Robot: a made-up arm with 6 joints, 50 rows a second.
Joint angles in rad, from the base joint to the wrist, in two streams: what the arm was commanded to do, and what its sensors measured. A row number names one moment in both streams.
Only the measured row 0 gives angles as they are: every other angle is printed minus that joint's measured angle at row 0.
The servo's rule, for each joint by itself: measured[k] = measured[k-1] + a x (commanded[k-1-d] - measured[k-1]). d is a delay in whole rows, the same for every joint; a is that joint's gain. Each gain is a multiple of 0.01, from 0.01 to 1. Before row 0 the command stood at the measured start. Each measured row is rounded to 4 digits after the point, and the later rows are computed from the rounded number. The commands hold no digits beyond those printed.
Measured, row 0: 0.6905, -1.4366, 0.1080, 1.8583, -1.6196, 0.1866
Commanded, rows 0 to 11: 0.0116, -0.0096, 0.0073, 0.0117, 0.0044, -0.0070; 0.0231, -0.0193, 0.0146, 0.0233, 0.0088, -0.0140; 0.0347, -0.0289, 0.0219, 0.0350, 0.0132, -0.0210; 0.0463, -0.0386, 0.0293, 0.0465, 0.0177, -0.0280; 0.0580, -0.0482, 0.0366, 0.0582, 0.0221, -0.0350; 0.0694, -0.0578, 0.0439, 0.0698, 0.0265, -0.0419; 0.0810, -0.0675, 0.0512, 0.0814, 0.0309, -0.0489; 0.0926, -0.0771, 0.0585, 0.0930, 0.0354, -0.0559; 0.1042, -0.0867, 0.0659, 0.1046, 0.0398, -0.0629; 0.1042, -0.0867, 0.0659, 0.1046, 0.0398, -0.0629; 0.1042, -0.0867, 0.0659, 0.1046, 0.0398, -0.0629; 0.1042, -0.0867, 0.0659, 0.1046, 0.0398, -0.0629
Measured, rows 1 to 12: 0.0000, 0.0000, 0.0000, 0.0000, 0.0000, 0.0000; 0.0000, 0.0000, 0.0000, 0.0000, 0.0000, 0.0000; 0.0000, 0.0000, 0.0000, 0.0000, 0.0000, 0.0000; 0.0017, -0.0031, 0.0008, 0.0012, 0.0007, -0.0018; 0.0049, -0.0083, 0.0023, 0.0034, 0.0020, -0.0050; 0.0094, -0.0149, 0.0045, 0.0066, 0.0038, -0.0092; 0.0149, -0.0225, 0.0072, 0.0106, 0.0060, -0.0141; 0.0214, -0.0307, 0.0104, 0.0154, 0.0086, -0.0195; 0.0286, -0.0394, 0.0141, 0.0208, 0.0115, -0.0253; 0.0365, -0.0484, 0.0182, 0.0269, 0.0146, -0.0314; 0.0449, -0.0576, 0.0226, 0.0335, 0.0179, -0.0378; 0.0538, -0.0669, 0.0274, 0.0406, 0.0214, -0.0443
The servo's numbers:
d 3
a 0.15 0.32 0.11 0.10 0.16 0.26

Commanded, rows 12 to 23: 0.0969, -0.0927, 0.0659, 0.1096, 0.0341, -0.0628; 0.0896, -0.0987, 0.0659, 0.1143, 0.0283, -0.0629; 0.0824, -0.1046, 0.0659, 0.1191, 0.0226, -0.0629; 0.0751, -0.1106, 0.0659, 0.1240, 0.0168, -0.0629; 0.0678, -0.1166, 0.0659, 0.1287, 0.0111, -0.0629; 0.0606, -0.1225, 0.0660, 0.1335, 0.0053, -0.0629; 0.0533, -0.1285, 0.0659, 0.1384, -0.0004, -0.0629; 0.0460, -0.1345, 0.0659, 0.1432, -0.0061, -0.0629; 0.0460, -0.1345, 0.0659, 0.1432, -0.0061, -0.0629; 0.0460, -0.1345, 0.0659, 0.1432, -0.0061, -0.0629; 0.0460, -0.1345, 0.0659, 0.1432, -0.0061, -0.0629; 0.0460, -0.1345, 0.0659, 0.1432, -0.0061, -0.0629
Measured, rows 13 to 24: 0.0614, -0.0732, 0.0316, 0.0470, 0.0243, -0.0491; 0.0678, -0.0775, 0.0354, 0.0528, 0.0268, -0.0527; 0.0733, -0.0804, 0.0388, 0.0580, 0.0289, -0.0554; 0.0768, -0.0843, 0.0418, 0.0632, 0.0297, -0.0573; 0.0787, -0.0889, 0.0445, 0.0683, 0.0295, -0.0588; 0.0793, -0.0939, 0.0469, 0.0734, 0.0284, -0.0599; 0.0787, -0.0992, 0.0490, 0.0785, 0.0265, -0.0607; 0.0771, -0.1048, 0.0509, 0.0835, 0.0240, -0.0613; 0.0746, -0.1105, 0.0526, 0.0885, 0.0210, -0.0617; 0.0714, -0.1163, 0.0541, 0.0935, 0.0176, -0.0620; 0.0676, -0.1221, 0.0554, 0.0985, 0.0138, -0.0622; 0.0644, -0.1261, 0.0566, 0.1030, 0.0106, -0.0624
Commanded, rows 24 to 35: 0.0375, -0.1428, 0.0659, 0.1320, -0.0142, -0.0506; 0.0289, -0.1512, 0.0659, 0.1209, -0.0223, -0.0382; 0.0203, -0.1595, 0.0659, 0.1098, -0.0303, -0.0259; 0.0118, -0.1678, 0.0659, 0.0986, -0.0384, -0.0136; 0.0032, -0.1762, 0.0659, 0.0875, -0.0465, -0.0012; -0.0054, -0.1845, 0.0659, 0.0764, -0.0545, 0.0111; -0.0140, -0.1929, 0.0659, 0.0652, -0.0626, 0.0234; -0.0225, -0.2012, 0.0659, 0.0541, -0.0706, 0.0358; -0.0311, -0.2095, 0.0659, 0.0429, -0.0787, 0.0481; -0.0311, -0.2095, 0.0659, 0.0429, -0.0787, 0.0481; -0.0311, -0.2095, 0.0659, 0.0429, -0.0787, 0.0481; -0.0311, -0.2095, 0.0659, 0.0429, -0.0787, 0.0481
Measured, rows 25 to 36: 0.0616, -0.1288, 0.0576, 0.1070, 0.0079, -0.0625; 0.0593, -0.1306, 0.0585, 0.1106, 0.0057, -0.0626; 0.0573, -0.1318, 0.0593, 0.1139, 0.0038, -0.0627; 0.0543, -0.1353, 0.0600, 0.1157, 0.0009, -0.0596; 0.0505, -0.1404, 0.0606, 0.1162, -0.0028, -0.0540; 0.0460, -0.1465, 0.0612, 0.1156, -0.0072, -0.0467; 0.0409, -0.1533, 0.0617, 0.1139, -0.0122, -0.0381; 0.0352, -0.1606, 0.0622, 0.1113, -0.0177, -0.0285; 0.0291, -0.1682, 0.0626, 0.1078, -0.0236, -0.0182; 0.0226, -0.1761, 0.0630, 0.1035, -0.0298, -0.0074; 0.0158, -0.1841, 0.0633, 0.0986, -0.0363, 0.0038; 0.0088, -0.1922, 0.0636, 0.0930, -0.0431, 0.0153
